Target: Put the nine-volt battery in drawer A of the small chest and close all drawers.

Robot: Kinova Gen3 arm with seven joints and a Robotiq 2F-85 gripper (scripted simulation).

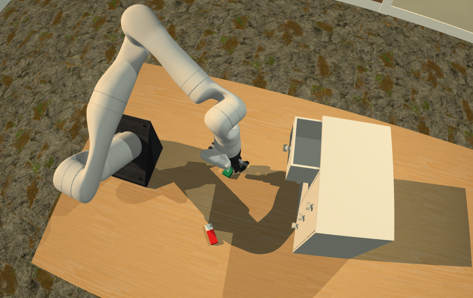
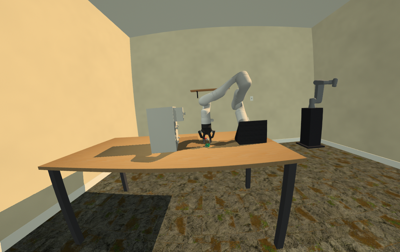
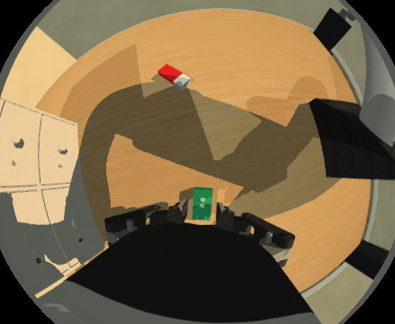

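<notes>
The green nine-volt battery lies 3 cm below my hand and 1 cm to the left of it. Also, from my hand: drawer: 26 cm ahead, 20 cm above, 2 cm to the left.
</notes>
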